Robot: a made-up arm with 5 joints.
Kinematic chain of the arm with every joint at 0, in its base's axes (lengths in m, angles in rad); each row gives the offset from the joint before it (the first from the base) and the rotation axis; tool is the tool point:
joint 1: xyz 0 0 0.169 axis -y
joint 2: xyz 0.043 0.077 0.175 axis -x
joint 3: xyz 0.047 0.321 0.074 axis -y
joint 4: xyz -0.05 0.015 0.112 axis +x
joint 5: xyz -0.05 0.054 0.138 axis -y
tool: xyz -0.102 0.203 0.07
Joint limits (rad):
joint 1: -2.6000..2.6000
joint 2: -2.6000..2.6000
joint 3: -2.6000..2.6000
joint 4: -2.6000..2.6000
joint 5: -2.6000..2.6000
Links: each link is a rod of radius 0.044 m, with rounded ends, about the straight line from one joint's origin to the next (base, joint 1, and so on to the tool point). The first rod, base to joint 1, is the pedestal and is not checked.
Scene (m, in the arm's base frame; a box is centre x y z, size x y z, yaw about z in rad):
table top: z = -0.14
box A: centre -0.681 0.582 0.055 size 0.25 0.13 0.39 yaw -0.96
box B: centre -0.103 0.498 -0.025 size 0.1 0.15 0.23 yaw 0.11
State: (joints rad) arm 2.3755 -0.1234 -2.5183 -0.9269 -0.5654
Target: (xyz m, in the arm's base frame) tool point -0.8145 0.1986 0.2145
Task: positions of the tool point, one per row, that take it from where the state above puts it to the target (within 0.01 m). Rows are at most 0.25 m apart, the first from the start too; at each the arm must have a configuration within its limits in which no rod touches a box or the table.
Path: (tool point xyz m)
1: -0.5283 0.7181 0.1665
2: -0.5890 0.6745 0.3098
3: -0.5970 0.6202 0.4849
4: -0.5401 0.5569 0.6693
5: -0.6730 0.4883 0.5784
6: -0.7670 0.4006 0.4621
7: -0.8145 0.3012 0.3354
8: -0.8145 0.1986 0.2145

